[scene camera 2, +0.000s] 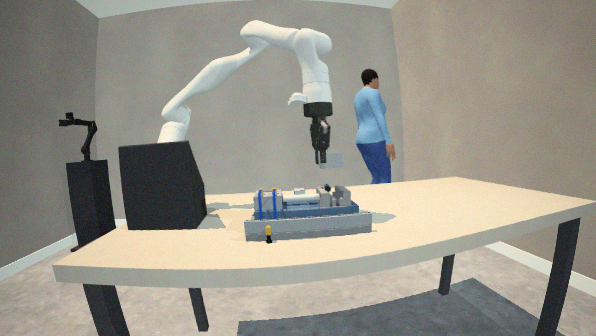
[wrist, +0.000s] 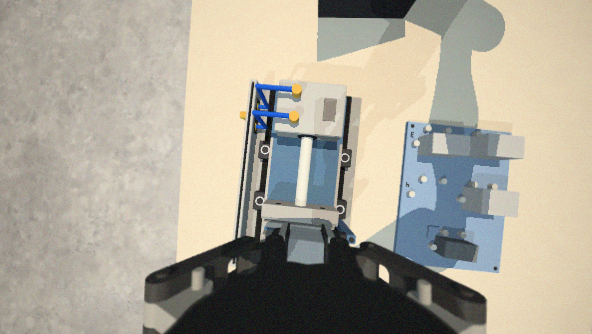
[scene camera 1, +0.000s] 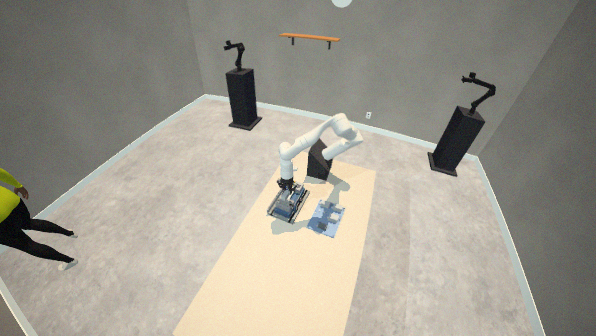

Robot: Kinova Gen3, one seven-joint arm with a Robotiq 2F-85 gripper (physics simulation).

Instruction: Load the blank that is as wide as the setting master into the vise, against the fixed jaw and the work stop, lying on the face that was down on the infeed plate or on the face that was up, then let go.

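Pixels of known places: gripper, fingertip midpoint: (scene camera 2: pixel 321 164) (wrist: pixel 305 234) (scene camera 1: pixel 287 193); arm's base, link origin: (scene camera 2: pixel 163 174) (scene camera 1: pixel 326 155).
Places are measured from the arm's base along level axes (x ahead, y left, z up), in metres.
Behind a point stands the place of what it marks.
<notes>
My gripper (scene camera 1: pixel 286 186) {z 0.012, x 0.475, y -0.134 m} (scene camera 2: pixel 321 161) {z 0.012, x 0.475, y -0.134 m} (wrist: pixel 305 234) {z 0.012, x 0.475, y -0.134 m} points down, shut on a light grey blank (scene camera 2: pixel 334 160) {z 0.022, x 0.506, y -0.151 m} (wrist: pixel 306 250) {z 0.038, x 0.478, y -0.134 m}, well above the jaw end of the vise (scene camera 1: pixel 289 206) (scene camera 2: pixel 310 210) {z -0.093, x 0.431, y -0.190 m} (wrist: pixel 285 175) {z -0.089, x 0.424, y -0.161 m}. In scene camera 2 the blank sticks out to the right of the fingers. The movable jaw (scene camera 2: pixel 324 197) (wrist: pixel 300 213) {z 0.012, x 0.475, y -0.134 m} and the fixed jaw (scene camera 2: pixel 343 195) {z -0.062, x 0.515, y -0.192 m} stand apart; the gripper hides the fixed jaw in the wrist view. A blue arm (wrist: pixel 346 232) {z -0.060, x 0.498, y -0.076 m}, seemingly the work stop's, shows beside the jaws. A dark block (scene camera 1: pixel 322 226) {z -0.117, x 0.552, y 0.132 m} (wrist: pixel 455 248) {z -0.116, x 0.539, y 0.120 m}, possibly the setting master, lies on the infeed plate (scene camera 1: pixel 335 229) {z -0.141, x 0.531, y 0.216 m} (wrist: pixel 485 261) {z -0.141, x 0.572, y 0.197 m}.
Several light grey blocks, among them one block (wrist: pixel 501 201) {z -0.105, x 0.459, y 0.184 m}, lie on the infeed plate. Blue hoses (scene camera 2: pixel 274 205) {z -0.071, x 0.345, y -0.201 m} (wrist: pixel 275 88) {z -0.040, x 0.315, y -0.172 m} with yellow fittings run to the vise's rear housing (wrist: pixel 320 125) {z -0.053, x 0.357, y -0.114 m}. A long grey rail (scene camera 2: pixel 310 227) {z -0.121, x 0.421, y -0.235 m} flanks the vise. The black robot pedestal (scene camera 1: pixel 318 162) {z 0.014, x 0.122, y -0.029 m} (scene camera 2: pixel 162 187) {z -0.027, x 0.039, y -0.112 m} stands behind.
</notes>
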